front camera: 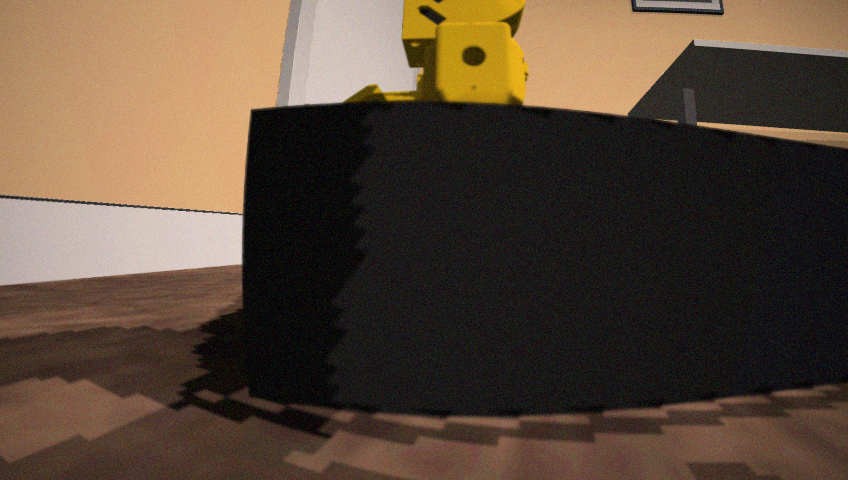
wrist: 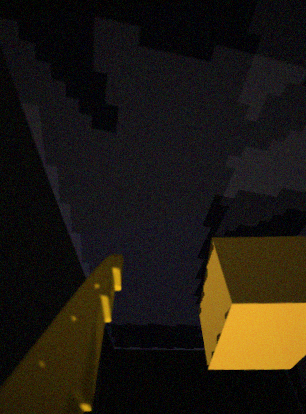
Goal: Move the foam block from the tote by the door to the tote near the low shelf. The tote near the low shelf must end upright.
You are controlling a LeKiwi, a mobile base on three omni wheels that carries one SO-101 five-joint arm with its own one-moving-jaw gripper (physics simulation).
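Places are measured from the arm's base along level axes (x ahead, y up, z right), in metres.
Where they show: hand, tool point: (front camera: 474, 246) (wrist: 122, 267).
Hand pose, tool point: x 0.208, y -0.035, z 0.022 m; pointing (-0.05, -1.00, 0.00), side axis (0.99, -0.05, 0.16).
Note:
Things, the pixels of their top centre, and the offset from my tool point. Level surfaces: height alone.
- foam block, top centre: (wrist: 267, 344) dx +0.071, dy -0.006, dz +0.084 m
- black tote, top centre: (front camera: 581, 170) dx +0.045, dy +0.046, dz +0.073 m
- dark grey raised top, surface height: dy +0.641 m
The foam block (wrist: 260, 335), yellow-orange, lies inside the dark tote at the lower right of the wrist view, cut off by the right edge. The black tote (front camera: 535, 255) (wrist: 150, 175) stands upright on the floor and fills much of the front view; its inner floor and walls are dark in the wrist view. My gripper (wrist: 116, 265) is open: one notched jaw shows at the lower left, and the moving jaw is out of the picture. The jaw is left of the block, with a gap between them. In the front view the tote wall hides the jaws.
My yellow arm (front camera: 473, 65) reaches over behind the tote's near wall. A white door-like panel (front camera: 357, 53) with a grey frame stands behind. A dark grey raised top (front camera: 755, 86) with a leg is at the right. An orange wall (front camera: 119, 107) with white baseboard is at the left.

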